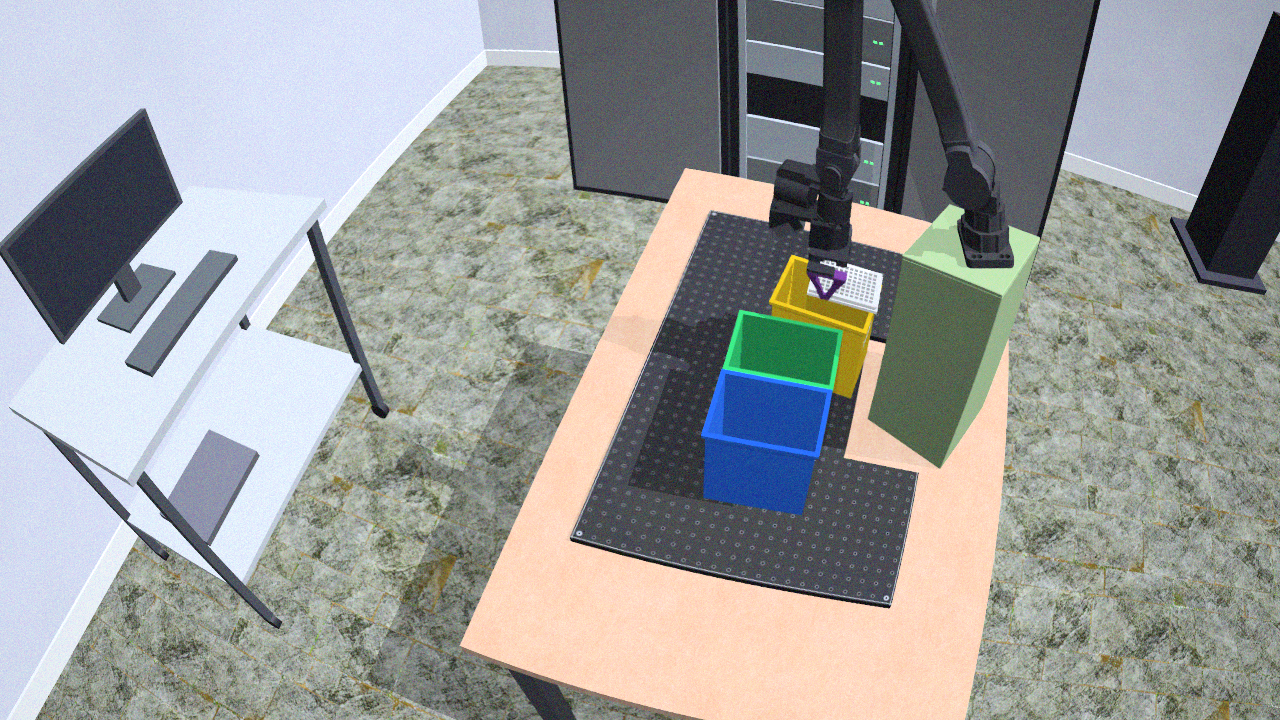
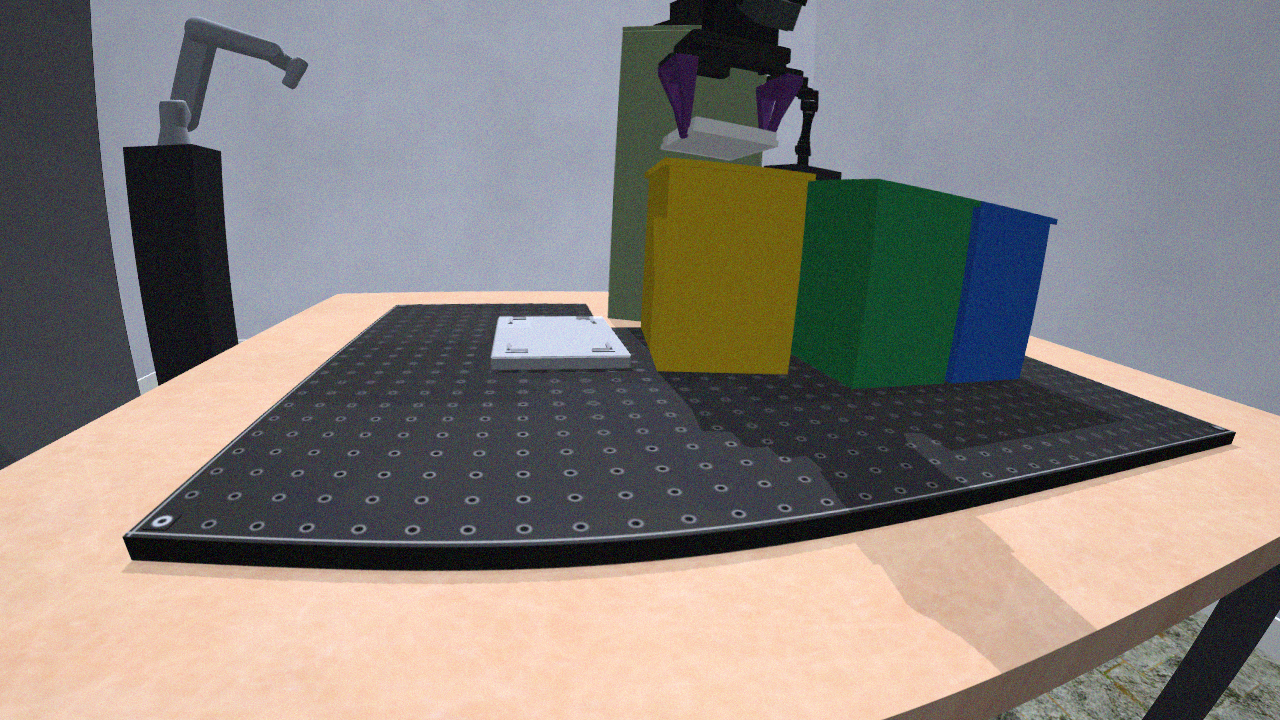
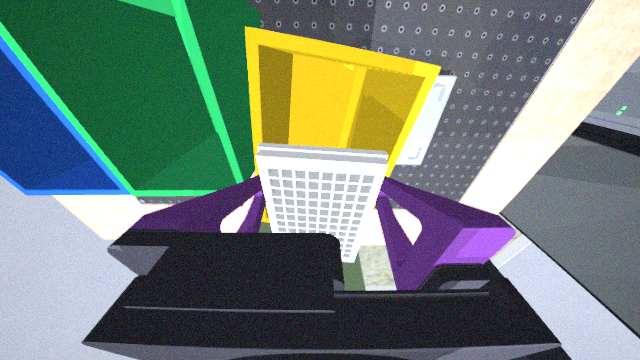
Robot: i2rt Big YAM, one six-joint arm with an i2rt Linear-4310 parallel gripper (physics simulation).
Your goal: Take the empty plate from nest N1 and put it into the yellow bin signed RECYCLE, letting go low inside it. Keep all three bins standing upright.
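Pixels of known places: gripper, between the fingertips: [image 1: 827, 281] [image 2: 725, 143] [image 3: 320, 180]; arm's base, origin of its link: [image 1: 985, 246].
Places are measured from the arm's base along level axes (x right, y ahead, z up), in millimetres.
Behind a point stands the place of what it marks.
My gripper [image 1: 827, 284] @(x 90, y 252, z -205 mm) [image 2: 728, 134] @(x 90, y 252, z -205 mm) [image 3: 320, 180] @(x 90, y 252, z -205 mm) is shut on the white plate [image 1: 854, 286] @(x 79, y 204, z -198 mm) [image 2: 720, 140] @(x 96, y 251, z -203 mm) [image 3: 320, 212] @(x 87, y 228, z -195 mm), with a purple finger at each side. The plate hangs a little above the rim of the yellow bin [image 1: 854, 358] @(x 15, y 191, z -308 mm) [image 2: 725, 268] @(x 125, y 327, z -322 mm) [image 3: 320, 100] @(x 94, y 273, z -412 mm), over its side towards the green pedestal, and seems to reach past that rim. The yellow bin stands upright beside the green bin [image 1: 787, 349] @(x 12, y 314, z -299 mm) [image 2: 895, 286] @(x -7, y 400, z -322 mm) [image 3: 125, 100] @(x -103, y 325, z -282 mm). The blue bin [image 1: 760, 474] @(x -234, y 340, z -314 mm) [image 2: 1002, 295] @(x -159, y 420, z -322 mm) [image 3: 40, 125] @(x -235, y 317, z -287 mm) stands upright beyond the green one. No RECYCLE sign can be read.
A flat white nest [image 2: 559, 338] @(x 243, y 233, z -402 mm) [image 3: 430, 120] @(x 287, y 217, z -402 mm) with corner brackets lies beside the yellow bin; its label does not show. The tall green pedestal [image 1: 930, 358] @(x -75, y 72, z -191 mm) [image 2: 631, 223] @(x 110, y 55, z -296 mm) bears the arm's base. The bins stand on the black perforated board [image 1: 751, 546] @(x -311, y 338, z -414 mm) [image 2: 465, 420] @(x 341, y 386, z -414 mm).
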